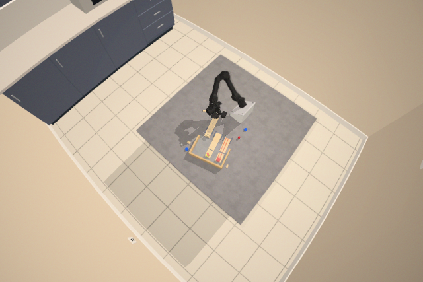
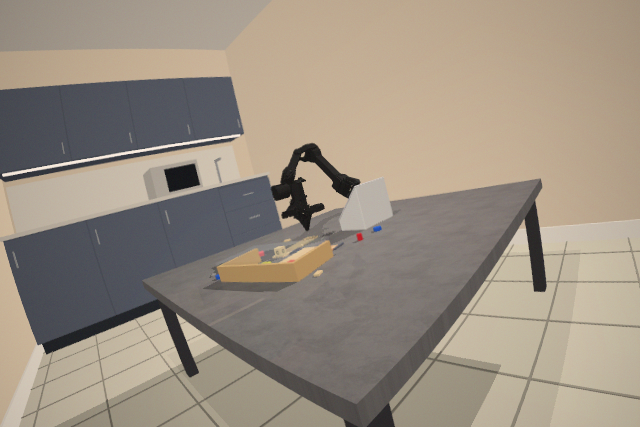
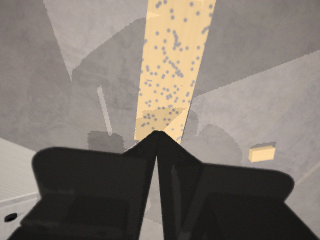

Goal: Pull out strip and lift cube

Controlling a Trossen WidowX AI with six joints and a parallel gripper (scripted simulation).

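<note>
The dotted strip lies 9 cm ahead of my gripper tip, 4 cm to the left of it and 4 cm below it. From my gripper tip the other things lie so: plain strip: 18 cm to the left, 17 cm ahead, 4 cm below; then labelled cube: 19 cm ahead, 9 cm to the left, 2 cm below; then tan block: 14 cm to the right, 4 cm below, 4 cm ahead.
</note>
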